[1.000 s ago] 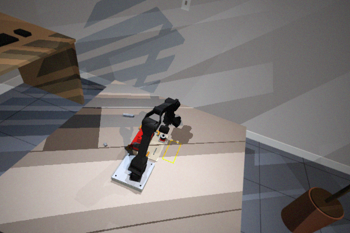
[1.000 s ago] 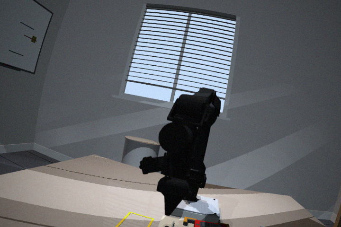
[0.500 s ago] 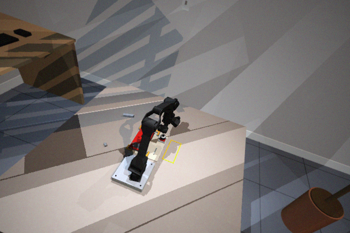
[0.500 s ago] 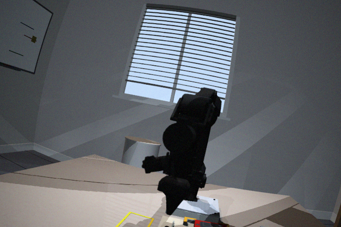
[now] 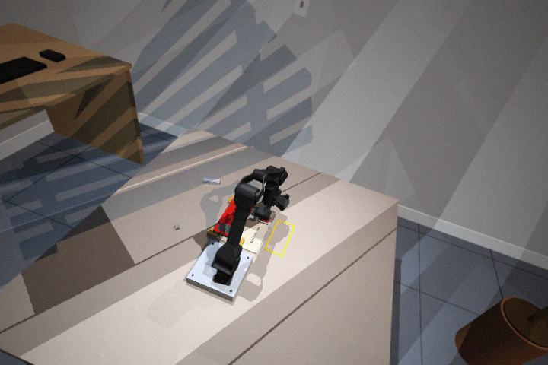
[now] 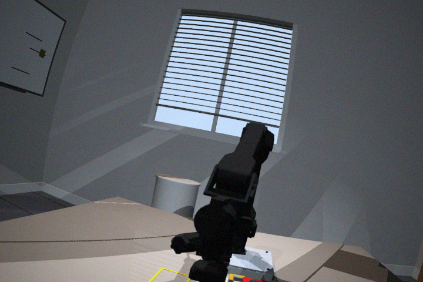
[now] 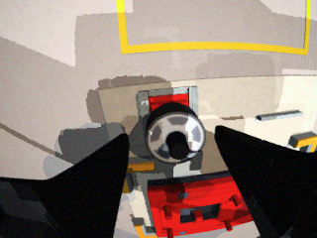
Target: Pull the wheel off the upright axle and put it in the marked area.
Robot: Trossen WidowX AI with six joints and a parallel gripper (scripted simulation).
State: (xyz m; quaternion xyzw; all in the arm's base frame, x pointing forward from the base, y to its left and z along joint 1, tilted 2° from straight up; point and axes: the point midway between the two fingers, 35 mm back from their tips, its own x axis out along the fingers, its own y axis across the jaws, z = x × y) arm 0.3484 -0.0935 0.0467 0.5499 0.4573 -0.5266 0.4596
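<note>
My gripper tip is now 1 cm above the upright post.
</note>
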